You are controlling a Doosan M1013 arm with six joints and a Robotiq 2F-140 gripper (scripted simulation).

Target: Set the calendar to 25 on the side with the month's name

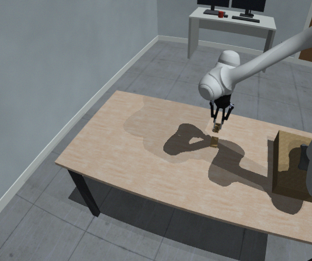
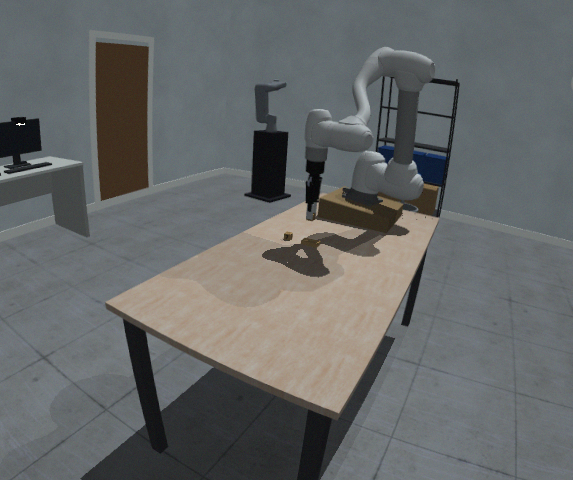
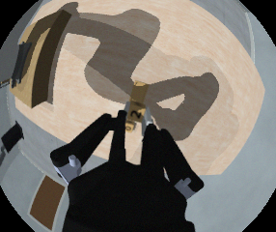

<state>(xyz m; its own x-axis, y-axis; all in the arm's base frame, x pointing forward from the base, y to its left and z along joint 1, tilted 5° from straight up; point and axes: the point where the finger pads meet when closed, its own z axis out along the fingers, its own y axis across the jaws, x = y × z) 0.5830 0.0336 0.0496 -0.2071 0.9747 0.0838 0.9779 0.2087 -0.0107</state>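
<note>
My hand is 140 mm above the wooden calendar tray and 10 mm to the right of it.
</note>
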